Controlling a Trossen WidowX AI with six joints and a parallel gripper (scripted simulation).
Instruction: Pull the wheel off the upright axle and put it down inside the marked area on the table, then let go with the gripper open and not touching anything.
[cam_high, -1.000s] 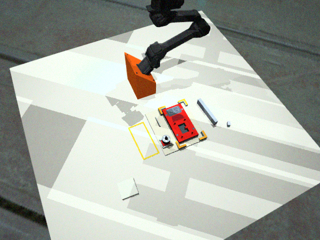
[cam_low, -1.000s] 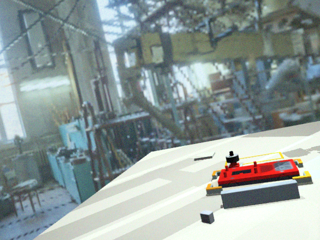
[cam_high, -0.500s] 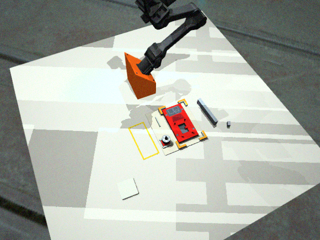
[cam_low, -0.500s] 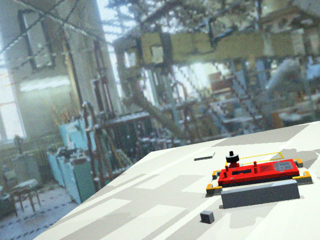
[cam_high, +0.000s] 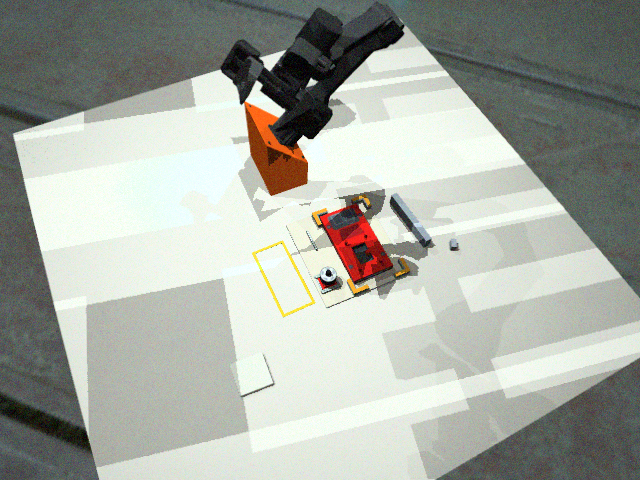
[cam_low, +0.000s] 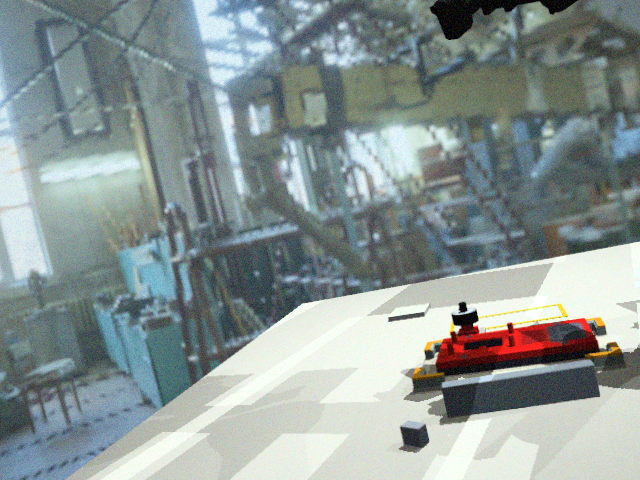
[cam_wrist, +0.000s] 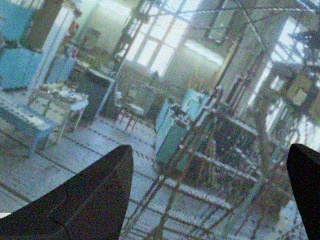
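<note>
Right now my gripper tip is 510 mm above the wheel, 100 mm to the right of it and 80 mm short of it. From my gripper tip the other things lie so: upright axle: 520 mm below, 100 mm to the left, 90 mm ahead; pale square tile: 550 mm below, 180 mm ahead, 170 mm to the right; grey bar: 530 mm below, 380 mm to the left, 60 mm ahead.
</note>
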